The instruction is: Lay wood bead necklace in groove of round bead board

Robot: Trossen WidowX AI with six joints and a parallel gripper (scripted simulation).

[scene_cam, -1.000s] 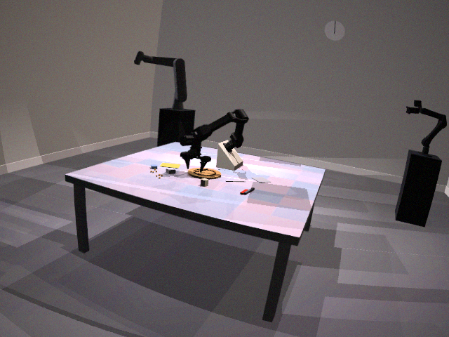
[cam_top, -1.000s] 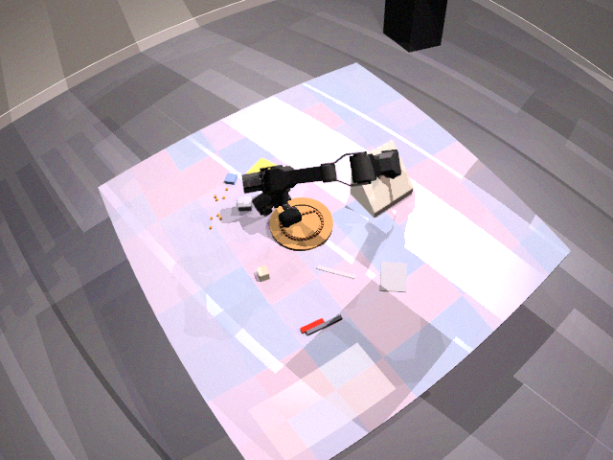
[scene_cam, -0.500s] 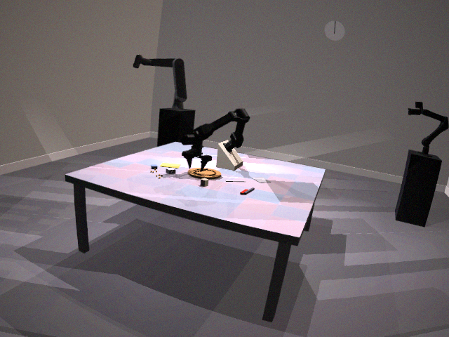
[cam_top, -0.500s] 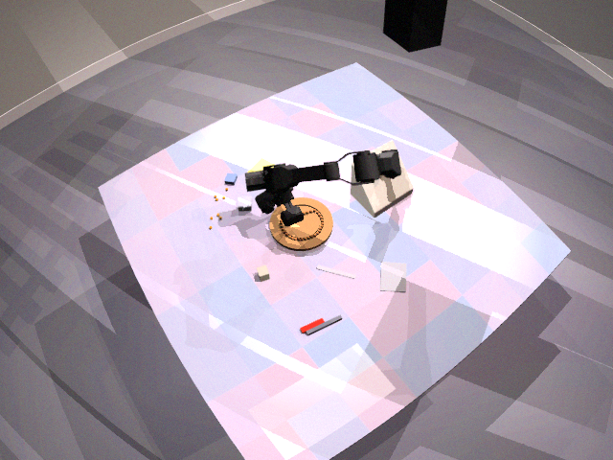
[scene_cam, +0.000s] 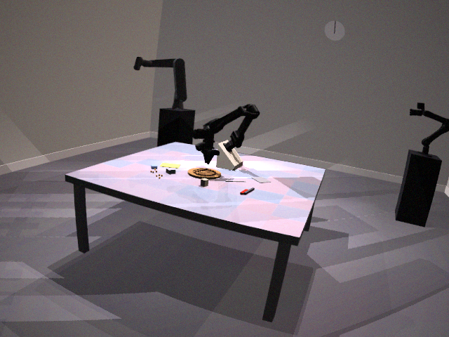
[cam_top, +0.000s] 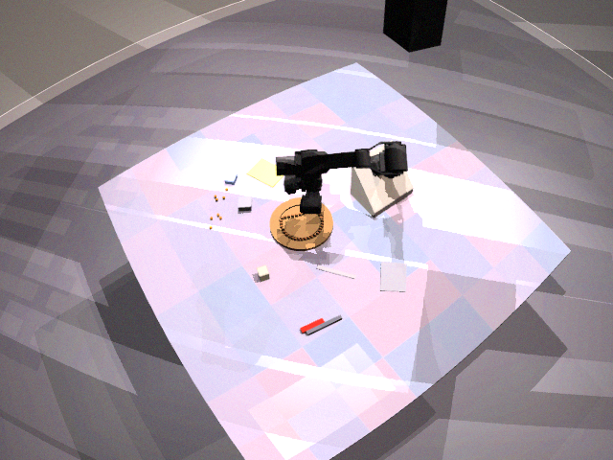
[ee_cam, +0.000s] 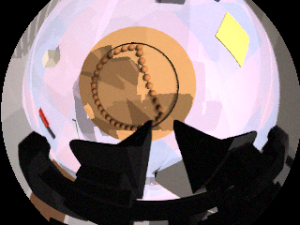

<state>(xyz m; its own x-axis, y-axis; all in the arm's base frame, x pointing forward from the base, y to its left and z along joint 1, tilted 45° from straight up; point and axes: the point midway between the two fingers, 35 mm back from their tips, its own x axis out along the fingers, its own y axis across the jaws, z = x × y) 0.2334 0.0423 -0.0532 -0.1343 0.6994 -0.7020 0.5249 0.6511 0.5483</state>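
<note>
Right now the round bead board is 50 mm ahead of my gripper tip, 20 mm to the left of it and 40 mm below it. From my gripper tip the other things lie so: white block (180 mm ahead, 140 mm to the right, 40 mm below); thin rod (40 mm ahead, 220 mm to the left, 50 mm below); yellow sheet (50 mm ahead, 240 mm to the right, 50 mm below).
</note>
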